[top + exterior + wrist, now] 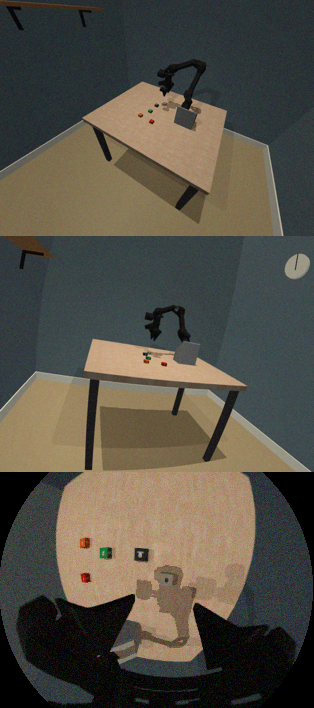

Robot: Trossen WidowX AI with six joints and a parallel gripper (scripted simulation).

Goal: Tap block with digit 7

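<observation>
Now: gripper tip 300 mm to the right of the red block, 120 mm above it and 10 mm short of it. The rest, counted from my gripper tip: green block 180 mm to the left, 120 mm below, 80 mm ahead; then black block 120 mm below, 70 mm ahead, 60 mm to the left; then pale grey block 120 mm below.
</observation>
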